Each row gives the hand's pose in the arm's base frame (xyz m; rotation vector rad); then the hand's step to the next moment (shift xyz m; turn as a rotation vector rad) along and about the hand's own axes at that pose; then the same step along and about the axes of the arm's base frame.
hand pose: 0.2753 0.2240 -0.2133 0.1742 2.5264 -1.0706
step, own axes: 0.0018 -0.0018 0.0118 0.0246 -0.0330 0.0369
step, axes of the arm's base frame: 0.0015 -0.0097 -0.0070 -0.0199 -0.0503 -0.0112
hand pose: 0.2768 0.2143 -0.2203 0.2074 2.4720 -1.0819
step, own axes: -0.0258 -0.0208 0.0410 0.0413 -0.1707 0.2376
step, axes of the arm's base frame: 0.0302 -0.0432 0.0006 -0.0109 -0.2913 -0.0480
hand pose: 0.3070 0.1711 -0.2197 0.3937 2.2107 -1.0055
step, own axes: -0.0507 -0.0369 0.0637 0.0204 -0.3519 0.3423
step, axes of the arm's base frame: 0.0468 -0.0722 0.0244 -0.0415 -0.4893 0.0159
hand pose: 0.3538 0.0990 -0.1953 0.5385 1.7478 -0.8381
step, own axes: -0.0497 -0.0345 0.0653 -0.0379 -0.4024 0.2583
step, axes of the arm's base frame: 0.0326 -0.0697 0.0447 -0.1110 -0.4558 0.0999
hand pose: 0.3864 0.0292 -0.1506 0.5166 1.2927 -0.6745
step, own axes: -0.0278 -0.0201 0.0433 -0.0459 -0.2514 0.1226
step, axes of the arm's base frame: 0.0121 -0.0395 0.0367 -0.0992 -0.2544 0.0760
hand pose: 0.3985 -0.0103 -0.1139 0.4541 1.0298 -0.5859
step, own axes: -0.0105 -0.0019 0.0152 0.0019 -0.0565 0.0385
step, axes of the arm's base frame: 0.0047 -0.0082 0.0160 -0.0103 -0.0667 0.0111
